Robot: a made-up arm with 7 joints. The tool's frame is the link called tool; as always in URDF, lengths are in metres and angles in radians.
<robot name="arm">
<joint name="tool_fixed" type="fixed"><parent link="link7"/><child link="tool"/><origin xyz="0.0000 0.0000 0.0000" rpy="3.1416 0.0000 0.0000"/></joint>
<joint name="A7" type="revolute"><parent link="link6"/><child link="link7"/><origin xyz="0.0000 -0.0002 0.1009"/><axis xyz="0 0 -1"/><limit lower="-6.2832" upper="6.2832" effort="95" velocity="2.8"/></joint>
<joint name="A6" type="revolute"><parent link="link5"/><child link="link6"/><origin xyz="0.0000 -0.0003 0.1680"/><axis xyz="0 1 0"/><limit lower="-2.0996" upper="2.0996" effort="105" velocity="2.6"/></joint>
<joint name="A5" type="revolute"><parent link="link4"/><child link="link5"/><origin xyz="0.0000 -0.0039 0.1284"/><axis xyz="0 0 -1"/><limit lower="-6.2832" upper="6.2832" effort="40" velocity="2.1"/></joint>
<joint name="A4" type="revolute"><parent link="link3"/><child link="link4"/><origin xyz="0.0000 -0.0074 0.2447"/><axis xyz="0 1 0"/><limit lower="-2.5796" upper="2.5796" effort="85" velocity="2.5"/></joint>
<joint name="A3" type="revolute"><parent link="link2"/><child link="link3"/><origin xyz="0.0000 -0.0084 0.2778"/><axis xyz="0 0 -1"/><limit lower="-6.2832" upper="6.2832" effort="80" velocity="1.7"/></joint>
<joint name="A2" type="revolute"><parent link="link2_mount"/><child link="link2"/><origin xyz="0.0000 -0.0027 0.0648"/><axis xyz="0 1 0"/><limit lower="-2.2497" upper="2.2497" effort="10" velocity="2.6"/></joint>
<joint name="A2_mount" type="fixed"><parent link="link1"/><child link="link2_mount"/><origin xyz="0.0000 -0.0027 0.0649"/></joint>
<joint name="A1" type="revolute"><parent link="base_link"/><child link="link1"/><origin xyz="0.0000 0.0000 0.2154"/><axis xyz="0 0 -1"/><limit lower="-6.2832" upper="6.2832" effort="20" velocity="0.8"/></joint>
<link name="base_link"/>
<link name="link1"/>
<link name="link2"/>
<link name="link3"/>
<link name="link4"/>
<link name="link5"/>
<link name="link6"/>
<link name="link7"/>
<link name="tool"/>
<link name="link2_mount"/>
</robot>
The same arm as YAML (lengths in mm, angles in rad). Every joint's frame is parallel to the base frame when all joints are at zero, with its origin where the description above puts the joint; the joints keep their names.
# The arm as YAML. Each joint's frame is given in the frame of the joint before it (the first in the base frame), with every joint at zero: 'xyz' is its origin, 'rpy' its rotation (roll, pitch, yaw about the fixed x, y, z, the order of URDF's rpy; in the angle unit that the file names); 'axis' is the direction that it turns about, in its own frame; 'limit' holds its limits. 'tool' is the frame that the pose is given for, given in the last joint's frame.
units:
  length: mm
  angle: rad
joints:
  - name: A1
    type: revolute
    origin:
      xyz: [0.0, 0.0, 215.4]
      rpy: [0.0, 0.0, 0.0]
    axis: [0.0, 0.0, -1.0]
    limit:
      lower: -6.2832
      upper: 6.2832
  - name: A2
    type: revolute
    origin:
      xyz: [0.0, -5.4, 129.7]
      rpy: [0.0, 0.0, 0.0]
    axis: [0.0, 1.0, 0.0]
    limit:
      lower: -2.2497
      upper: 2.2497
  - name: A3
    type: revolute
    origin:
      xyz: [0.0, -8.4, 277.8]
      rpy: [0.0, 0.0, 0.0]
    axis: [0.0, 0.0, -1.0]
    limit:
      lower: -6.2832
      upper: 6.2832
  - name: A4
    type: revolute
    origin:
      xyz: [0.0, -7.4, 244.7]
      rpy: [0.0, 0.0, 0.0]
    axis: [0.0, 1.0, 0.0]
    limit:
      lower: -2.5796
      upper: 2.5796
  - name: A5
    type: revolute
    origin:
      xyz: [0.0, -3.9, 128.4]
      rpy: [0.0, 0.0, 0.0]
    axis: [0.0, 0.0, -1.0]
    limit:
      lower: -6.2832
      upper: 6.2832
  - name: A6
    type: revolute
    origin:
      xyz: [0.0, -0.3, 168.0]
      rpy: [0.0, 0.0, 0.0]
    axis: [0.0, 1.0, 0.0]
    limit:
      lower: -2.0996
      upper: 2.0996
  - name: A7
    type: revolute
    origin:
      xyz: [0.0, -0.2, 100.9]
      rpy: [0.0, 0.0, 0.0]
    axis: [0.0, 0.0, -1.0]
    limit:
      lower: -6.2832
      upper: 6.2832
tool:
  origin:
    xyz: [0.0, 0.0, 0.0]
    rpy: [-3.1416, 0.0, 0.0]

